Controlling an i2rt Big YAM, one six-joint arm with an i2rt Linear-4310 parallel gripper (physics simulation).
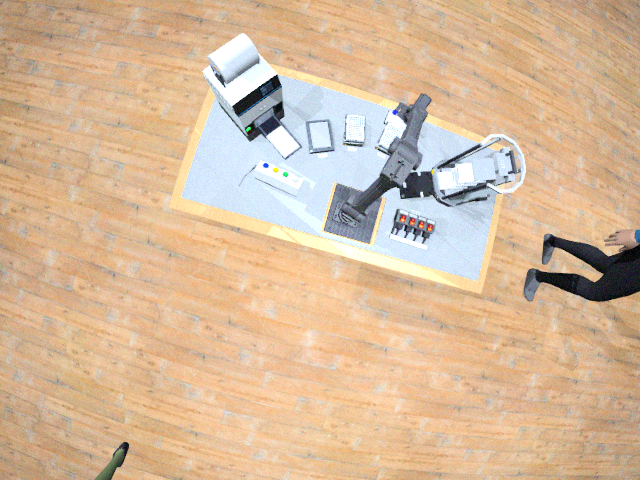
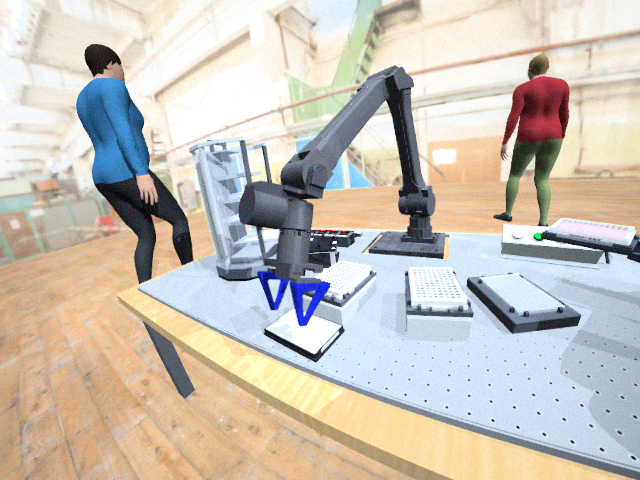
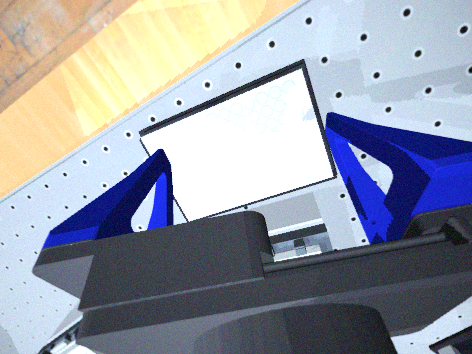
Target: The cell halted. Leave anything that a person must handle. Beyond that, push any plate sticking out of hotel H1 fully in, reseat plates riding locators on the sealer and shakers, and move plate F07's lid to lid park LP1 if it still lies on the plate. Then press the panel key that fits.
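Places are measured from the arm's base along level axes (x ahead, y left, z up), in centimetres.
Pixels of known places: gripper, fingertip midpoint: (image 1: 403, 117) (image 2: 287, 317) (image 3: 244, 139); arm's base at its link origin: (image 1: 346, 215) (image 2: 419, 239).
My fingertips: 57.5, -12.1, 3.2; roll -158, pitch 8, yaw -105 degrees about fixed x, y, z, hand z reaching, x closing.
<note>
Ahead of a thing's pixels: the offset from my fingertips to its top centre, as dx, dy, dz. "*": to the spot under its first point.
My gripper (image 2: 288, 316) (image 3: 244, 139) is open and empty, its blue fingers above a flat white rectangle @[* -0.5, +4.3, -2.9] (image 2: 310, 335) (image 3: 250, 155) with a dark rim near the table edge; whether this is a lid or plate is unclear. White well plates sit on two shakers, one plate @[-16.3, +21.7, +2.6] (image 1: 354, 128) (image 2: 436, 285) in the middle, the other @[-13.7, +3.5, +2.6] (image 1: 391, 133) (image 2: 345, 277) partly behind the arm. The sealer @[* -30.1, +66.2, +28.6] (image 1: 248, 93) has a plate @[-37.0, +50.8, +9.0] (image 1: 281, 141) (image 2: 591, 230) on its extended tray. Hotel H1 @[-22.4, -35.8, +37.6] (image 1: 480, 173) (image 2: 206, 206) holds white plates; their depth is unclear. The key panel @[-51.6, +48.0, +4.1] (image 1: 271, 178) (image 2: 547, 250) shows blue, yellow, green and white keys.
A dark-framed nest (image 1: 320, 135) (image 2: 547, 321) with a pale top lies beside the middle shaker. A row of red-lit units @[* -50.7, -20.1, +0.8] (image 1: 413, 223) (image 2: 336, 235) stands near the arm base. A person in blue (image 2: 111, 129) is near the hotel; one in red (image 2: 540, 113) stands farther off.
</note>
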